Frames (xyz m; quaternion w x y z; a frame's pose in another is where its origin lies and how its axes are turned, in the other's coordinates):
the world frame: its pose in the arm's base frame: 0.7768 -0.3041 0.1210 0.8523 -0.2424 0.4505 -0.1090
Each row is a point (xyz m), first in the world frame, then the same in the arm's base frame.
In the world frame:
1: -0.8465 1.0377 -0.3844
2: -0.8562 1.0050 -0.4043
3: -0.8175 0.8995 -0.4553
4: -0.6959 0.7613 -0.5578
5: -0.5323 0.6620 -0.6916
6: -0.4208 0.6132 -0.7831
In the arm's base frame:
1: -0.0553 0.8081 0.0124
2: -0.0761 0.7776 0.0266
3: -0.0925 0.6553 0.0286
4: -0.1027 0.4552 -0.0365
5: -0.1160 0.2617 -0.1665
6: -0.1259 0.1459 -0.2649

